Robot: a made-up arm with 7 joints. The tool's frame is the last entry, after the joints.
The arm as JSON. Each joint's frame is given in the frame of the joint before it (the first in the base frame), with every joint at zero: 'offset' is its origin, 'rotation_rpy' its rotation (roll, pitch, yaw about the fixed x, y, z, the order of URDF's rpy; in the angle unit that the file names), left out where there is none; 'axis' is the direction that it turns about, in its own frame. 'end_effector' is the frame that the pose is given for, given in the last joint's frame.
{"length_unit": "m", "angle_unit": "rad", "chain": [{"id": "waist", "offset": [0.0, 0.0, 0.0], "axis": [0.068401, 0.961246, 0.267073]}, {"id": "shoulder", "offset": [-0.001, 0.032, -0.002], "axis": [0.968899, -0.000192, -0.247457]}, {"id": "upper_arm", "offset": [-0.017, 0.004, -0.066], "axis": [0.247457, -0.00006, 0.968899]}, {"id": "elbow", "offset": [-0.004, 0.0, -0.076], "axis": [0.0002, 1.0, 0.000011]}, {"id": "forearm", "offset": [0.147, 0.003, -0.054], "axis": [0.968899, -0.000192, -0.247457]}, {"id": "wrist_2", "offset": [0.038, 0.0, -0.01], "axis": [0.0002, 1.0, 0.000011]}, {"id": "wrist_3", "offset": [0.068, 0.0, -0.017], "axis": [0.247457, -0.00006, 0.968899]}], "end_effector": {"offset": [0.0, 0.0, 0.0], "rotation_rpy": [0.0, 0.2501, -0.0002]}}
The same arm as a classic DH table. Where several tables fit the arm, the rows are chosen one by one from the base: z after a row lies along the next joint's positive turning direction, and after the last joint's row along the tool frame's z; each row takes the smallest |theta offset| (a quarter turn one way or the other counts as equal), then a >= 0, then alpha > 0; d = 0 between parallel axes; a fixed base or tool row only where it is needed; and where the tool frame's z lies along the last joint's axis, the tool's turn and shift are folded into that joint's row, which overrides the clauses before.
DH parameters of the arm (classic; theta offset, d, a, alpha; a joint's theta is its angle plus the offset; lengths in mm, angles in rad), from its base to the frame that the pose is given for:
base (fixed): -0.071 0 0 -1.3004
waist: -1.3111 30.2 -10.9 -1.5708
shoulder: 1.2915 -0.6 -4 1.5708
upper_arm: 1.5708 -142.8 14.9 -1.5708
elbow: 1.5708 3 15.9 1.5708
forearm: 0 195.1 0.3 -1.5708
wrist_2: -1.5708 0 70.1 1.5708
wrist_3: 0 0.4 0 0

